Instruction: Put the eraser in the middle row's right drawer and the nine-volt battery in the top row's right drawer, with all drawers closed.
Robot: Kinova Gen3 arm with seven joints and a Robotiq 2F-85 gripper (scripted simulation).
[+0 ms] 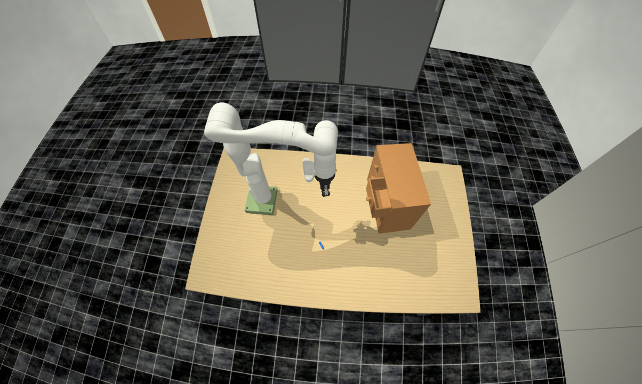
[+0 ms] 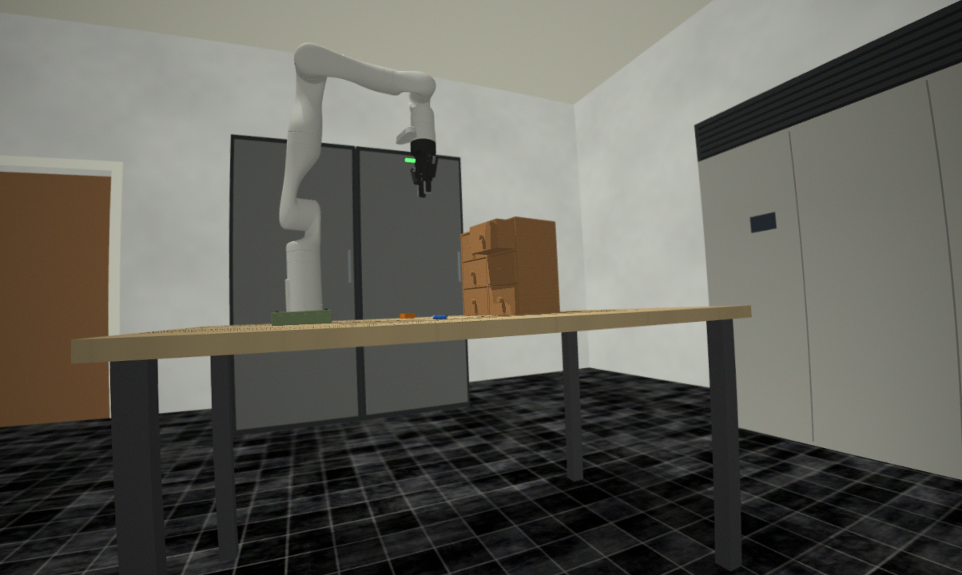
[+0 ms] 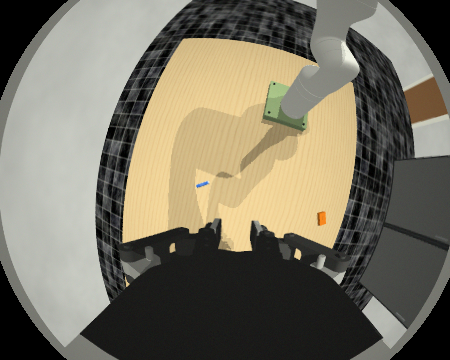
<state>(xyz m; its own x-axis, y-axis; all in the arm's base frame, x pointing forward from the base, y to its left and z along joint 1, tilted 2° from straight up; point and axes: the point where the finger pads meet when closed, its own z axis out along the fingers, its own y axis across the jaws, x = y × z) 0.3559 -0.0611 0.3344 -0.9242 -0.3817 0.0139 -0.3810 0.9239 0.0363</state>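
My hand is 4 cm past the nine-volt battery, 33 cm to the right of it and 37 cm above it. The rest, counted from my hand: eraser (35 cm ahead, 16 cm to the left, 26 cm below); blue stick (2 cm ahead, 11 cm to the right, 37 cm below).
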